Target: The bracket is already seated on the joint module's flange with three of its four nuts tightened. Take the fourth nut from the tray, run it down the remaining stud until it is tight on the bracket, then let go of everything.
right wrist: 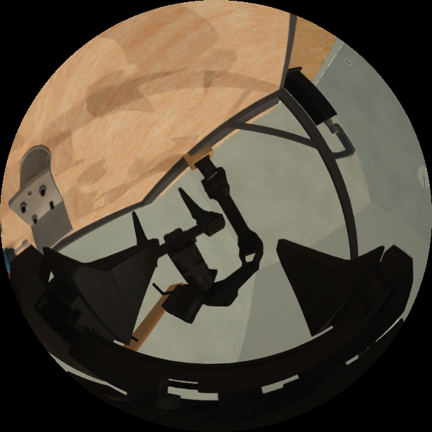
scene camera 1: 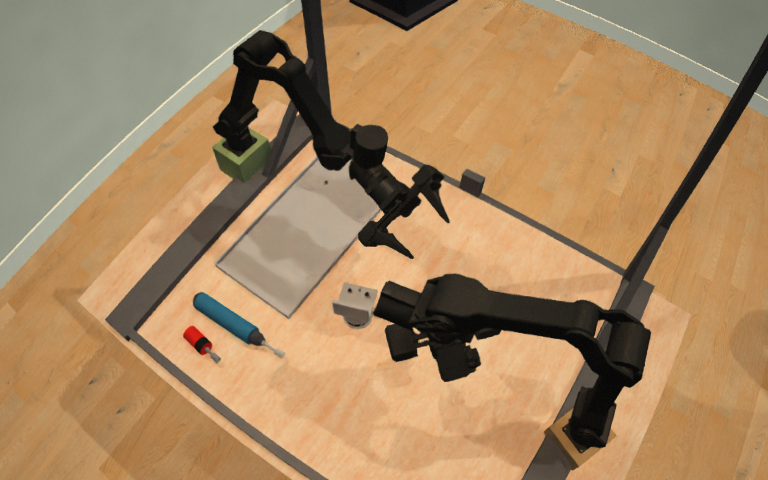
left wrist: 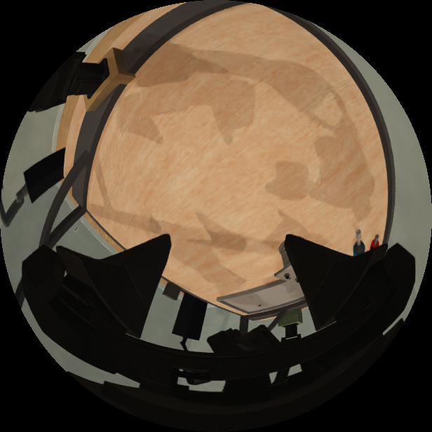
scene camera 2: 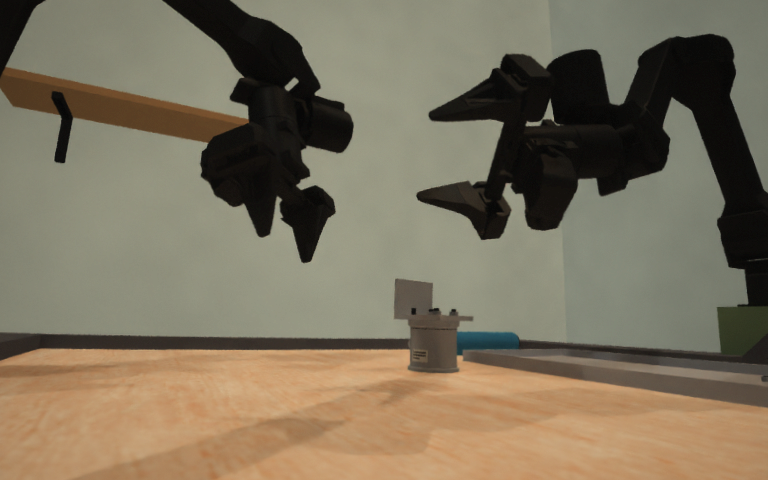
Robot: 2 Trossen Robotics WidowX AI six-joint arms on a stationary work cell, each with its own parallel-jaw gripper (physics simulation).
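For the left gripper, you can see it in scene camera 1 point(442, 335) and in the left wrist view point(229, 240), and it's visible in the right wrist view and in scene camera 2 as well. On that left gripper, point(right wrist: 202, 216) and point(scene camera 2: 277, 170) are the same spot. The right gripper is there in the right wrist view point(219, 246) and in the left wrist view point(206, 353), and scene camera 1 and scene camera 2 show it too. On the right gripper, point(scene camera 1: 432, 189) and point(scene camera 2: 500, 97) are the same spot.
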